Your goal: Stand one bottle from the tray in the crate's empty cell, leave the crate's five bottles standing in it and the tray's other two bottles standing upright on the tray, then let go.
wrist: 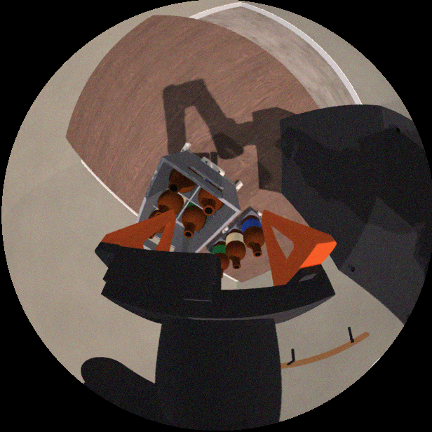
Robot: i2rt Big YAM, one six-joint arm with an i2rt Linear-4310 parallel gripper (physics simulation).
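The grey crate (228, 194) stands at the centre of the wrist view with five brown bottles in it, among them one bottle (193, 217) at the near right. The empty cell appears to be at its near end, partly hidden by the left finger. Right of the crate, the tray (254, 211) bears three upright brown bottles in a row: a blue-labelled bottle (252, 231), a cream-labelled bottle (235, 245) and a green-labelled bottle (220, 248), partly hidden by the gripper body. My gripper (218, 214) is open and empty, high above crate and tray, its right finger beside the blue-labelled bottle in view.
The brown wooden table top (120, 100) lies beneath, with the arm's shadow beyond the crate. A large dark arm part (350, 190) fills the right side. A pale grey panel with a white edge (300, 55) shows behind the table. A brown bar with black pegs (325, 356) shows at the lower right.
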